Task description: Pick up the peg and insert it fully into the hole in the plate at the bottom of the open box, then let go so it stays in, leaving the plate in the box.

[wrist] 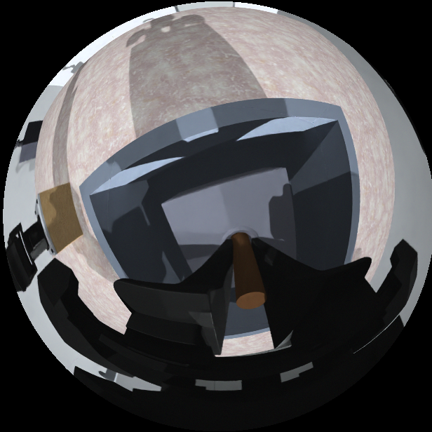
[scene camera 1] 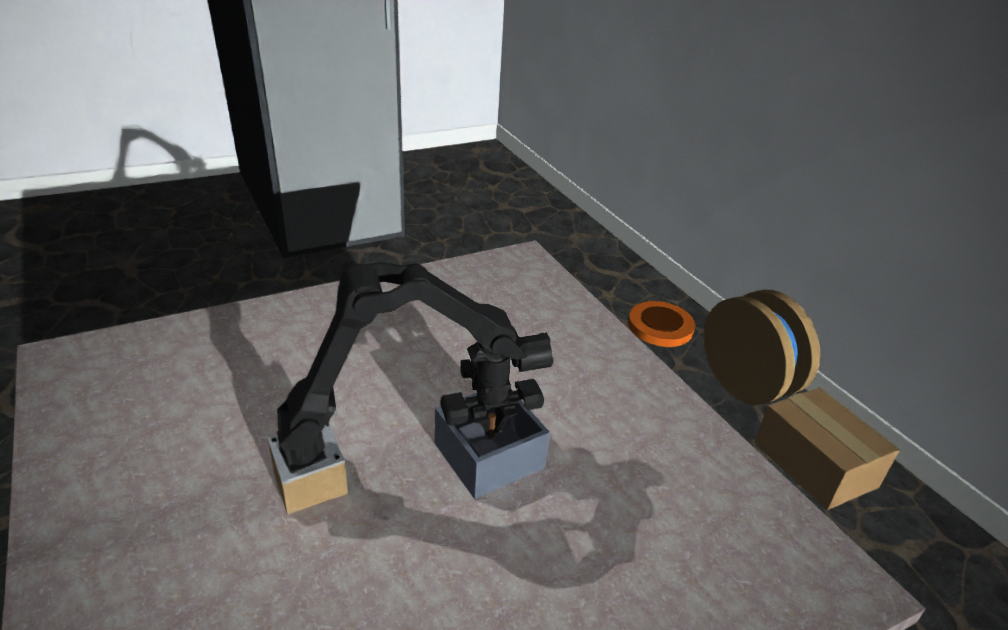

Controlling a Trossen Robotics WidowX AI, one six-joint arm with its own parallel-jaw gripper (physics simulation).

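Pixels of known places: gripper, fingertip midpoint: (scene camera 1: 490, 432); arm's base at its link origin: (scene camera 1: 302, 453).
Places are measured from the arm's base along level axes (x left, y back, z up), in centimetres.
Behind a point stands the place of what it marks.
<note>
The open blue-grey box (scene camera 1: 511, 468) @[y -33.0, x -17.9, z -4.6 cm] (wrist: 355, 200) stands on the table to the right of the arm's base. A grey plate (wrist: 225, 205) lies at its bottom, with a raised ring around its hole. The brown peg (scene camera 1: 492, 424) @[y -33.0, x -10.7, z 0.6 cm] (wrist: 247, 275) is held roughly upright between the fingers of my gripper (scene camera 1: 493, 427) @[y -33.4, x -9.8, z -2.6 cm] (wrist: 241, 244), which is shut on it inside the box. In the wrist view the peg's lower end meets the ring at the hole. How deep it sits is hidden by the fingertips.
The arm's base stands on a tan block (scene camera 1: 315, 486) @[y -0.3, x -4.7, z -4.1 cm] (wrist: 61, 217) left of the box. The box walls surround the fingers closely. Beyond the table's right edge are an orange ring (scene camera 1: 640, 334), a large spool (scene camera 1: 745, 352) and a cardboard box (scene camera 1: 799, 453).
</note>
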